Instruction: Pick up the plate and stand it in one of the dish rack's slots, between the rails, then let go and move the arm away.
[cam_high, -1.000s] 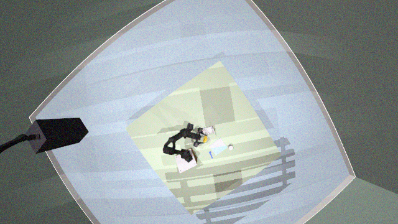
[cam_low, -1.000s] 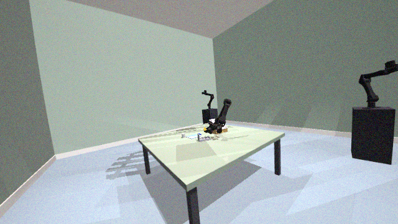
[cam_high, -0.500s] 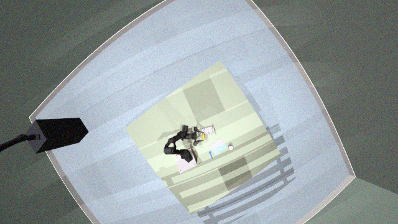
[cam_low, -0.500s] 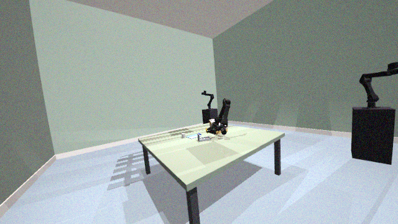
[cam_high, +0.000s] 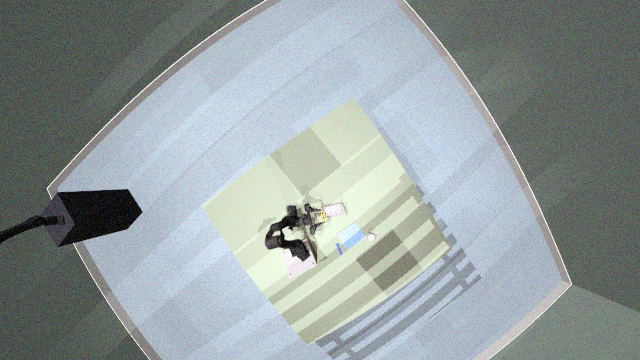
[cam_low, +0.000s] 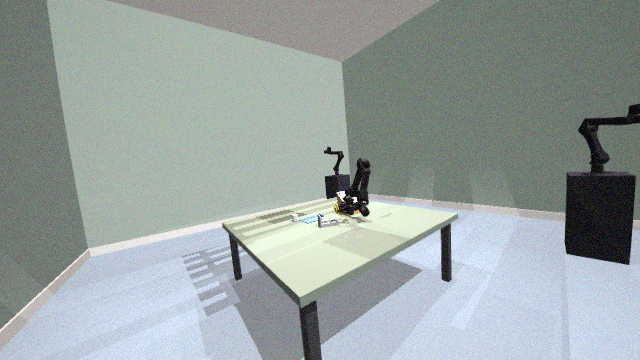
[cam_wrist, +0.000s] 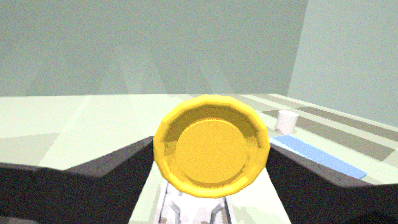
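The dish rack is 8 cm below my gripper tip, 6 cm ahead of it and 2 cm to the right of it. The rest, counted from my gripper tip: blue mat (23 cm to the right, 10 cm below, 4 cm ahead); then white cylinder (32 cm to the right, 14 cm ahead, 8 cm below); then yellow plate (1 cm behind).
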